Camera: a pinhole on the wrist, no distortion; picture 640 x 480 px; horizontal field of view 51.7 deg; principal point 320.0 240.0 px. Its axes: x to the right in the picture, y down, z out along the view. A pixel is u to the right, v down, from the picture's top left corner.
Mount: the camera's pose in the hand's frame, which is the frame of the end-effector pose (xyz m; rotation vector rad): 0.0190 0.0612 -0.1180 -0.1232 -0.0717 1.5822
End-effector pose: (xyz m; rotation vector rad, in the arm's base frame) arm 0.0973 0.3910 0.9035 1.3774 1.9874 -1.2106
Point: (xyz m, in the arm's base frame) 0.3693 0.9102 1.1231
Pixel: behind the camera
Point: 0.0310 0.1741 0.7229
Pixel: 173.6 109.8
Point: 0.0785 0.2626 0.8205
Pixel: 151.7 200.6
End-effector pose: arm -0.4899 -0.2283 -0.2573 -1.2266 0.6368 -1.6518
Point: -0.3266 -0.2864 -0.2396
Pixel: 322.1 73.2
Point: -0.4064 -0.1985 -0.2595
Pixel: 168.9 327.2
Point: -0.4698 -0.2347 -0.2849
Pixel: 153.8 296.1
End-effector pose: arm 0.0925 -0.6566 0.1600 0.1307 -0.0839 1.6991
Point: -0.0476 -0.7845 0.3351
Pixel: 506.0 372.1
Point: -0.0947 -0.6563 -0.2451
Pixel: behind the camera
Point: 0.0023 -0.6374 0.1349
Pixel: 489.2 93.6
